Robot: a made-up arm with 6 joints.
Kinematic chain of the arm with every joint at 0, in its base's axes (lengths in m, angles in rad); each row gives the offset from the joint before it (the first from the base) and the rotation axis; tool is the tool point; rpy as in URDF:
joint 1: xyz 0 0 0.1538 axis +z
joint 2: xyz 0 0 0 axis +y
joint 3: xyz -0.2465 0 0.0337 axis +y
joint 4: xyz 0.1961 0 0.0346 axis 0.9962 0 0.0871
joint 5: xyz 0 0 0 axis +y
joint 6: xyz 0.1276 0 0.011 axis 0.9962 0 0.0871
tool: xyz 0 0 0 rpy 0 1.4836 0
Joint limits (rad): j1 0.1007..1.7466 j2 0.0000..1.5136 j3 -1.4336..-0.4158 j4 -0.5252..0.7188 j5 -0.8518..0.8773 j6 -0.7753..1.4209
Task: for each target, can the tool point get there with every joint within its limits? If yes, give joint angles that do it. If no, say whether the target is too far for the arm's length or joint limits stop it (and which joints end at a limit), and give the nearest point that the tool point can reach.
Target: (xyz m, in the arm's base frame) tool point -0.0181 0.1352 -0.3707
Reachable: no: joint limits stop it (at a limit: joint 2, joint 3) | nearest point -0.0184 0.1378 0.1149 | short by 0.486 m
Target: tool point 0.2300 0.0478 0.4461
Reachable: yes | joints 0.2674 1.1057 -0.9521 0.2385 -0.5067 0.7759
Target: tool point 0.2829 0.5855 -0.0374
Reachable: no: too far | nearest point 0.1253 0.2594 0.2148 | short by 0.441 m
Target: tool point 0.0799 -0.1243 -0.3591
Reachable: no: joint limits stop it (at a limit: joint 1, joint 2, joint 3) | nearest point 0.1268 -0.0145 0.1188 | short by 0.493 m
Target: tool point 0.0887 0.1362 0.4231
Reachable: yes | joints 0.9644 0.7967 -0.6567 -0.0693 -0.5661 0.3121
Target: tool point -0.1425 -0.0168 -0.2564
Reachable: no: joint limits stop it (at a limit: joint 1, joint 2, joint 3) | nearest point -0.0526 0.1007 0.1237 | short by 0.408 m
